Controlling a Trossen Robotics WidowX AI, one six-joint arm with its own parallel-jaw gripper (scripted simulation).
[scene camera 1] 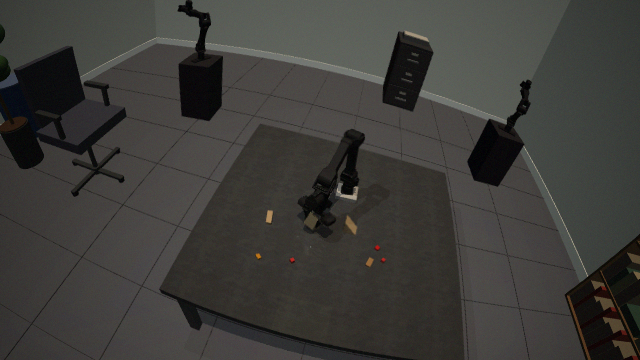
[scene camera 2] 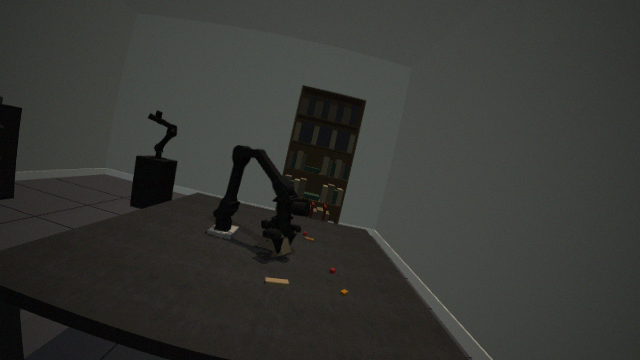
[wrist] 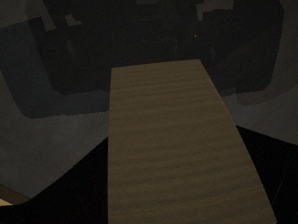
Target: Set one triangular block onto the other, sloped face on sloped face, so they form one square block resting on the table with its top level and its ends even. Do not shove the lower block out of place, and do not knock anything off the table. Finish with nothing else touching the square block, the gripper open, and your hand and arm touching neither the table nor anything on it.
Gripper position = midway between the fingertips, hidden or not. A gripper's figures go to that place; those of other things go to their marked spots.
Labels:
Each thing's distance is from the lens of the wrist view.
my gripper (wrist: 166, 135): 0.10 m
tan triangular block (wrist: 172, 144): 0.07 m

